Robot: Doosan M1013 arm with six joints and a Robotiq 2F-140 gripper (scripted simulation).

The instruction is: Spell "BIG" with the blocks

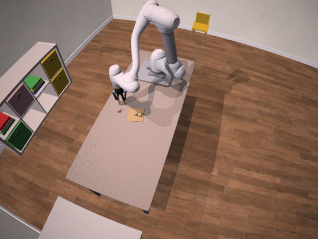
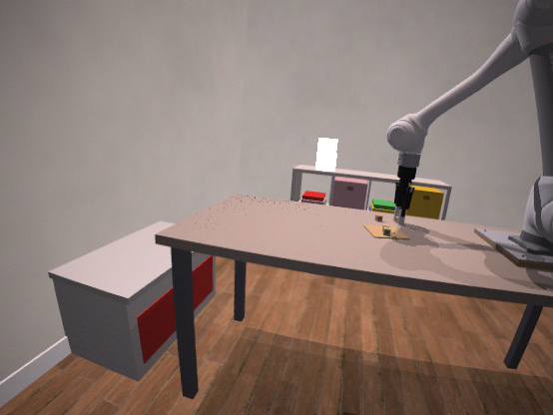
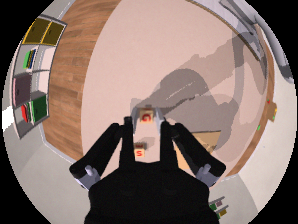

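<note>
Right now the block is 9 cm ahead of my hand, 1 cm to the left of it and 2 cm below it.
</note>
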